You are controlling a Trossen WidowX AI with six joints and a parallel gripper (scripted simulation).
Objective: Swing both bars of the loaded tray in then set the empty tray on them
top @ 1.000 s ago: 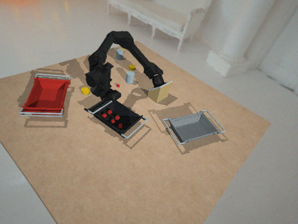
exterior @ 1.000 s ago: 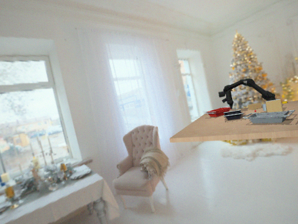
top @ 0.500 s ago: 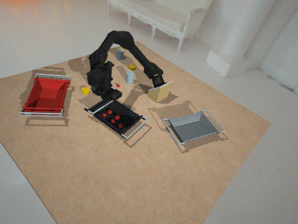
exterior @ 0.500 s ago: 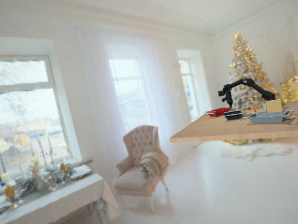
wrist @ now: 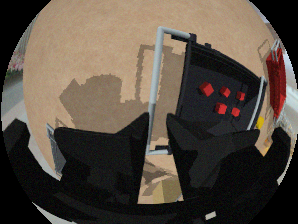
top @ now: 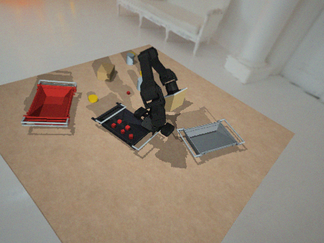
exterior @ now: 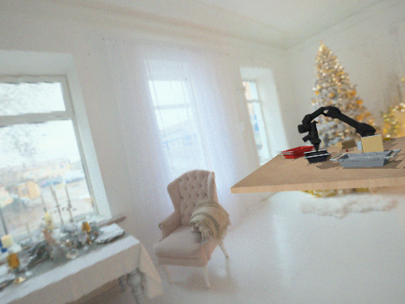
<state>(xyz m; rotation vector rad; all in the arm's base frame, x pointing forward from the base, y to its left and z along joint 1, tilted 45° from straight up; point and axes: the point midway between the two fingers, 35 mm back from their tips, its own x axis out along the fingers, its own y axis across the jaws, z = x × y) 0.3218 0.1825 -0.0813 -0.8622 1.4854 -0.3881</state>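
The grey tray lies 280 mm behind my gripper tip, 160 mm to the left of it and 50 mm below it. Also, from my gripper tip: cardboard box: 620 mm to the right, 130 mm behind, 60 mm below; small red block: 400 mm to the right, 150 mm behind, 90 mm below.
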